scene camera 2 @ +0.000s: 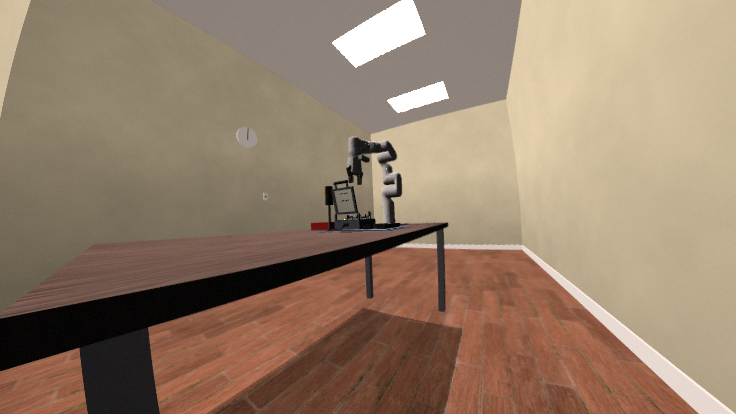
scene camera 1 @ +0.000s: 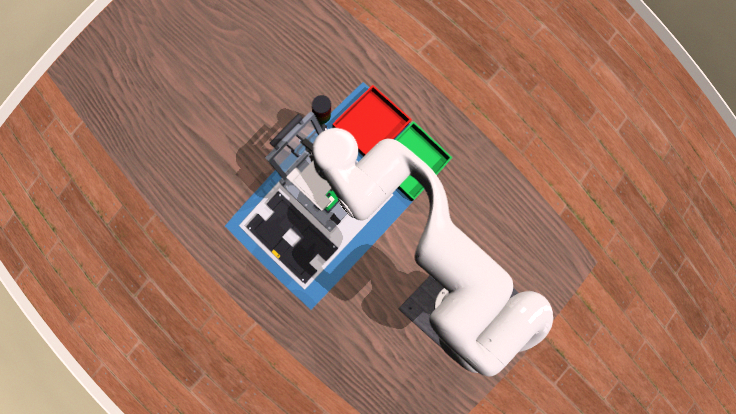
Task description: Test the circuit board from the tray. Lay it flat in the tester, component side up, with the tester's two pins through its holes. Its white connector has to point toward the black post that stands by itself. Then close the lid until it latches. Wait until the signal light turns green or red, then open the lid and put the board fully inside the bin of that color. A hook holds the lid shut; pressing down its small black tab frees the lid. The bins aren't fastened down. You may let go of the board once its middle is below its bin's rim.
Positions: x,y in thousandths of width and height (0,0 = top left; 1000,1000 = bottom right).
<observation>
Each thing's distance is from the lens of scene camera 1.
green bin (scene camera 1: 562,332): 1.41 m
red bin (scene camera 1: 507,284): 1.41 m
tester lid (scene camera 1: 407,310): 1.16 m
The marked spots on the tester lid and the red bin are 0.31 m apart.
</observation>
